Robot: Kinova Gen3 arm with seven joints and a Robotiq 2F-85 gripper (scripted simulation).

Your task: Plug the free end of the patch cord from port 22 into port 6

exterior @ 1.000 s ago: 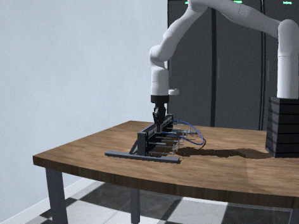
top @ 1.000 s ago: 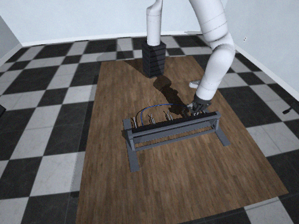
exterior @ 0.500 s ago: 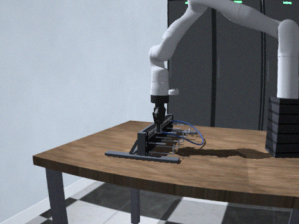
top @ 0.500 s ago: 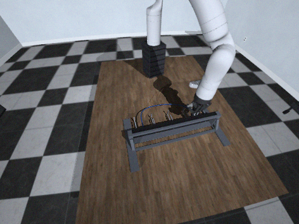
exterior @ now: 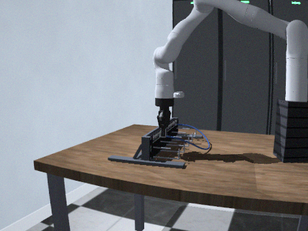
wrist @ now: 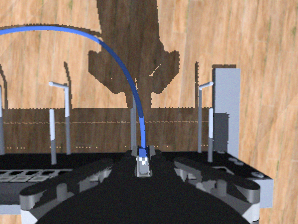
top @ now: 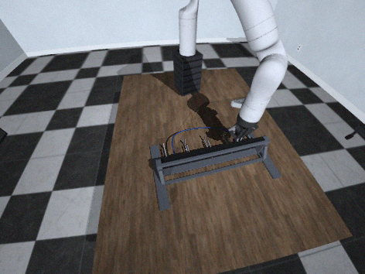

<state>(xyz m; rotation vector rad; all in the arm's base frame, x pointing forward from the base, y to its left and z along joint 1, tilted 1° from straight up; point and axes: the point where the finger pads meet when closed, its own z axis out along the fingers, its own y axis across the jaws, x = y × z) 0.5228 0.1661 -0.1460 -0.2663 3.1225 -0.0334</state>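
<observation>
My gripper is now 10 mm short of the plug and 10 mm above it.
</observation>
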